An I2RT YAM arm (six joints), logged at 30 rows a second.
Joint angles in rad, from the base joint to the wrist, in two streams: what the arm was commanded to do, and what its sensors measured. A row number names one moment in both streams.
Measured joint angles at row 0:
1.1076, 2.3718, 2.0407, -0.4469, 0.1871, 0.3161
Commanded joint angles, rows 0 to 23:
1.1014, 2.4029, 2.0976, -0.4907, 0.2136, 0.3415
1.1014, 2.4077, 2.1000, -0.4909, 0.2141, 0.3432
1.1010, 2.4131, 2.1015, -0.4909, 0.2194, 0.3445
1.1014, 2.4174, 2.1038, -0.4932, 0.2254, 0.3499
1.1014, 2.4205, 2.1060, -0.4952, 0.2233, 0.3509
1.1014, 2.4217, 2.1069, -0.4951, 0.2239, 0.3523
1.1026, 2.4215, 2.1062, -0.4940, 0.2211, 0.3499
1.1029, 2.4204, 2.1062, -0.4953, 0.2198, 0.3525
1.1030, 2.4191, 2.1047, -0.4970, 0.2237, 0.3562
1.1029, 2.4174, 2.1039, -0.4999, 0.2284, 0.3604
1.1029, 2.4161, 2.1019, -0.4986, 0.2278, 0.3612
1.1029, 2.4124, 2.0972, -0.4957, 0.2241, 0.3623
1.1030, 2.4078, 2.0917, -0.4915, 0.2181, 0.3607
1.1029, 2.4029, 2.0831, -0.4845, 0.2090, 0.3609
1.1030, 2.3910, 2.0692, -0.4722, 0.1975, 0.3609
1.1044, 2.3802, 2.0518, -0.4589, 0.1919, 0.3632
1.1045, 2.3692, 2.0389, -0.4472, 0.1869, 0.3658
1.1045, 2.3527, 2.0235, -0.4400, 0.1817, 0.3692
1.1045, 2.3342, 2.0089, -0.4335, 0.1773, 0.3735
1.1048, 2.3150, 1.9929, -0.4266, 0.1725, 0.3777
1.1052, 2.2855, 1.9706, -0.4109, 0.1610, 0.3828
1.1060, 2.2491, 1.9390, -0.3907, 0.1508, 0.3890
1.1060, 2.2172, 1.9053, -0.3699, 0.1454, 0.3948
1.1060, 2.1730, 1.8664, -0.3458, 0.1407, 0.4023
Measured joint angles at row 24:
1.1023, 2.3077, 1.9076, -0.4107, 0.1642, 0.3717
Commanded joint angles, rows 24 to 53:
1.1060, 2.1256, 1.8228, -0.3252, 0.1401, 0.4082
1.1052, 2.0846, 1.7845, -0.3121, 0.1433, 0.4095
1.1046, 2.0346, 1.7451, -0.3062, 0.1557, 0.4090
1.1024, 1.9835, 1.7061, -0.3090, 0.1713, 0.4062
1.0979, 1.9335, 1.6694, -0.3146, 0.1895, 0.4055
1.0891, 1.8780, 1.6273, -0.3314, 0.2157, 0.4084
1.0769, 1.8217, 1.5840, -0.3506, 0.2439, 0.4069
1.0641, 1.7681, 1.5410, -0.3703, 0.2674, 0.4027
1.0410, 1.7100, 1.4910, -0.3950, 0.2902, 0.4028
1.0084, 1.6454, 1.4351, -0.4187, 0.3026, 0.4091
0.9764, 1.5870, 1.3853, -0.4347, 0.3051, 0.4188
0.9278, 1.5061, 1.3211, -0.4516, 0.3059, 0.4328
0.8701, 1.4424, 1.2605, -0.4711, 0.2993, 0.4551
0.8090, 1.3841, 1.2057, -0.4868, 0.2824, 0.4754
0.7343, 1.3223, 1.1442, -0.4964, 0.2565, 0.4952
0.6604, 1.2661, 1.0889, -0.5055, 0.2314, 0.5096
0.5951, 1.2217, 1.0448, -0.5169, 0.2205, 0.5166
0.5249, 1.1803, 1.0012, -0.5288, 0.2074, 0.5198
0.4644, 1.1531, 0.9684, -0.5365, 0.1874, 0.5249
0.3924, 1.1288, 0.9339, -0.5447, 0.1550, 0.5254
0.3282, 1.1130, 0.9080, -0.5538, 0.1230, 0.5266
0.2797, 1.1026, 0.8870, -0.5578, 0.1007, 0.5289
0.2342, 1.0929, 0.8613, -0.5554, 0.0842, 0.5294
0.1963, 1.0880, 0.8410, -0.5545, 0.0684, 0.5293
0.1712, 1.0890, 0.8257, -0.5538, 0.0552, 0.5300
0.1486, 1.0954, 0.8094, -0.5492, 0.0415, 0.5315
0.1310, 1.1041, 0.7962, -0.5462, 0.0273, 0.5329
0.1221, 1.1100, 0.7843, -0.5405, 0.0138, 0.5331
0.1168, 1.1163, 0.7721, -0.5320, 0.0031, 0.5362
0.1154, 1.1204, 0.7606, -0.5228, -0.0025, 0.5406
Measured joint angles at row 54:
0.1276, 1.1110, 0.7799, -0.5274, 0.0677, 0.5243
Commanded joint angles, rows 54 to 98:
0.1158, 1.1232, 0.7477, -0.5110, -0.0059, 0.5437
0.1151, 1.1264, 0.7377, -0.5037, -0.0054, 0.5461
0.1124, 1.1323, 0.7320, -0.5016, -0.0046, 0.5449
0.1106, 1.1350, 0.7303, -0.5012, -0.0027, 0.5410
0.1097, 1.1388, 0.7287, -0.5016, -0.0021, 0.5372
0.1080, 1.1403, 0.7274, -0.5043, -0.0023, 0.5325
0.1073, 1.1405, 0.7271, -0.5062, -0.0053, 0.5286
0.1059, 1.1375, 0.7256, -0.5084, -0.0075, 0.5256
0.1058, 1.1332, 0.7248, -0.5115, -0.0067, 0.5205
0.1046, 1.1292, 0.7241, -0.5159, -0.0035, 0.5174
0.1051, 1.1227, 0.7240, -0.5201, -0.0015, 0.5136
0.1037, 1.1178, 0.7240, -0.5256, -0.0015, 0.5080
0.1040, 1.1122, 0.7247, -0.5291, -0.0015, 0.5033
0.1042, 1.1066, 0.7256, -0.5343, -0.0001, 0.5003
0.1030, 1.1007, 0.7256, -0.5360, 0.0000, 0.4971
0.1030, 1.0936, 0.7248, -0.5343, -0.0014, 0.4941
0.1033, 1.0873, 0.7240, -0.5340, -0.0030, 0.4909
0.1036, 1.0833, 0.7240, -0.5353, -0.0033, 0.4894
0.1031, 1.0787, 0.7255, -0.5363, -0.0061, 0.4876
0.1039, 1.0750, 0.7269, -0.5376, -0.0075, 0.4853
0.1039, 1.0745, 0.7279, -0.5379, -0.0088, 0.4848
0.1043, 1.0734, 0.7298, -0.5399, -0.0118, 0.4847
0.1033, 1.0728, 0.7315, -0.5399, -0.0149, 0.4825
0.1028, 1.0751, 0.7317, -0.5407, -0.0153, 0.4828
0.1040, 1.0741, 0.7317, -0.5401, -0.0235, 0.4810
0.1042, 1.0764, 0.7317, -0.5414, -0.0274, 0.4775
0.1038, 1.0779, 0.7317, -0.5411, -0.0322, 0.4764
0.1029, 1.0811, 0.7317, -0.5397, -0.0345, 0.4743
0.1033, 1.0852, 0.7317, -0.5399, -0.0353, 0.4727
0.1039, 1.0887, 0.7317, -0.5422, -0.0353, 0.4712
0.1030, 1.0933, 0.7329, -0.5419, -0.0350, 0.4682
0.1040, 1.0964, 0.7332, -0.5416, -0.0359, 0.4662
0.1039, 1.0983, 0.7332, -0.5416, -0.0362, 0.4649
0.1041, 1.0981, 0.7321, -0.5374, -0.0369, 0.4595
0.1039, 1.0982, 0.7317, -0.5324, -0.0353, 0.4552
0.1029, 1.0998, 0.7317, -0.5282, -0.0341, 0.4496
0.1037, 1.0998, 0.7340, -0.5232, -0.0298, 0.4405
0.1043, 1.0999, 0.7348, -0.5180, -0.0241, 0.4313
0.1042, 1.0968, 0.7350, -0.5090, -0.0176, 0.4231
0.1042, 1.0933, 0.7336, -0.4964, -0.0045, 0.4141
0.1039, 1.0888, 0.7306, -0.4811, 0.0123, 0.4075
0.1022, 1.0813, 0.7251, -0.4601, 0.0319, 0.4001
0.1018, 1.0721, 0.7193, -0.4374, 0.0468, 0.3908
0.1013, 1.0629, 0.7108, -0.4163, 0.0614, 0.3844
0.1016, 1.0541, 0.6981, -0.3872, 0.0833, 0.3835
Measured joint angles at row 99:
0.1104, 1.0851, 0.7231, -0.4664, 0.0109, 0.4198
